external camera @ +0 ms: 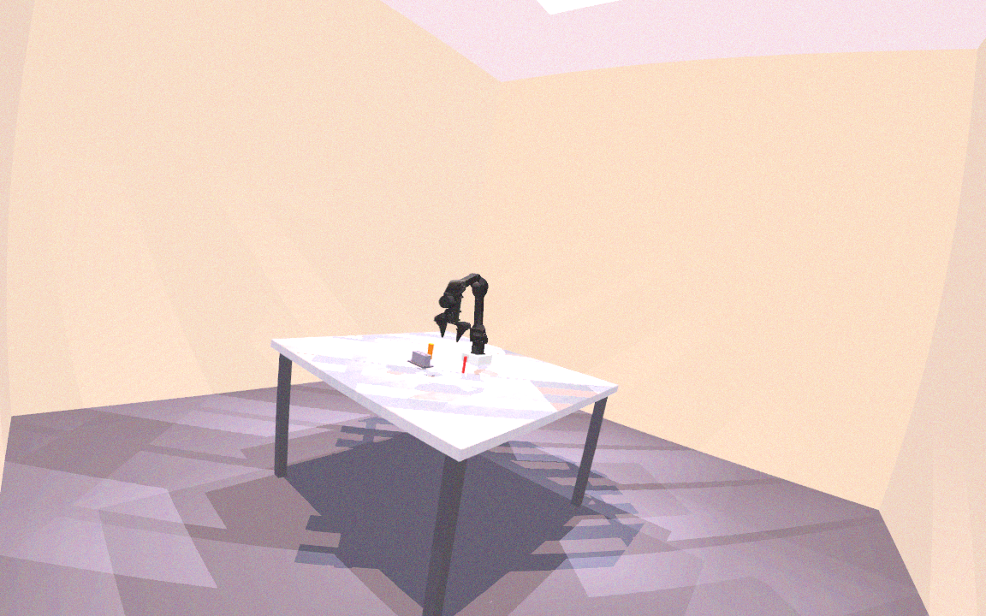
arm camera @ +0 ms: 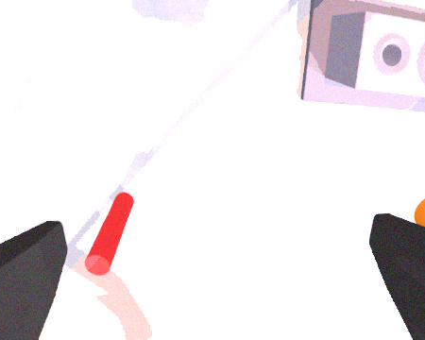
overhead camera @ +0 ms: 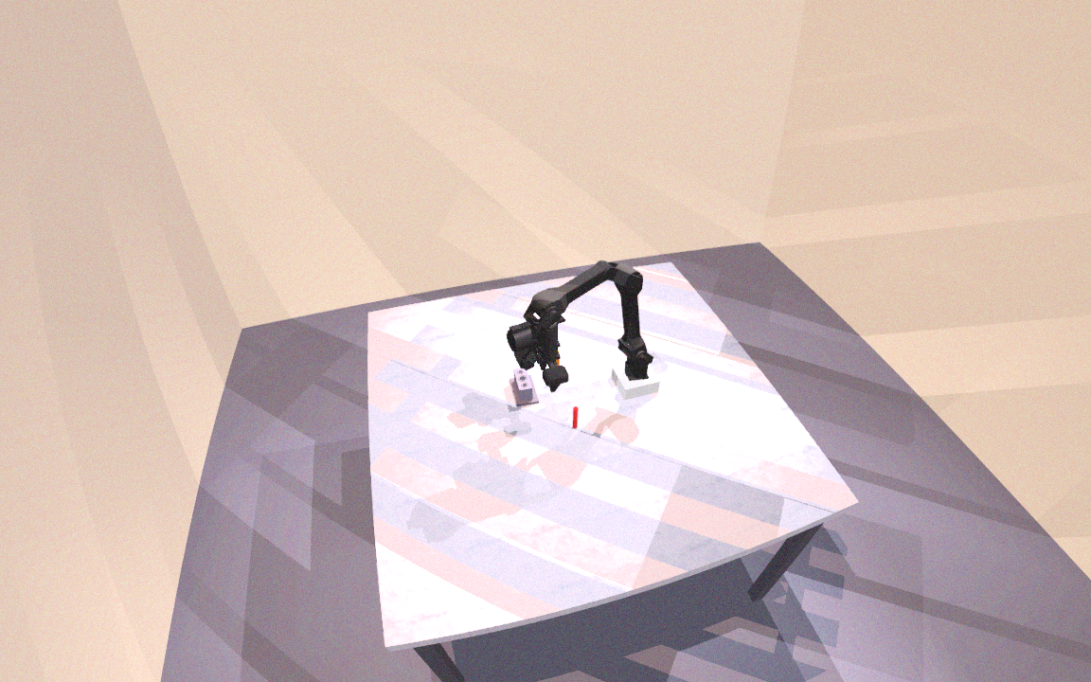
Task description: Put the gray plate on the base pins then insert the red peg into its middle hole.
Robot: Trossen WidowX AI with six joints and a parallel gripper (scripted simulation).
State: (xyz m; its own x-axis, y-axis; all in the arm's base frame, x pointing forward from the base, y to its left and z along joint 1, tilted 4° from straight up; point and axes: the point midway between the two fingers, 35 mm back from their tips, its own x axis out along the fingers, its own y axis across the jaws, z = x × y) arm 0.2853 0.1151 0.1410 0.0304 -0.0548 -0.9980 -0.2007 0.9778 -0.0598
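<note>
Now: gripper tip 110 mm above the red peg, 70 mm past it and 50 mm to the right of it. Also, from my gripper tip: orange cylinder 200 mm to the right, 110 mm below, 40 mm behind; then gray plate 110 mm to the right, 100 mm below, 70 mm ahead; then base 140 mm below, 110 mm to the right, 70 mm ahead.
</note>
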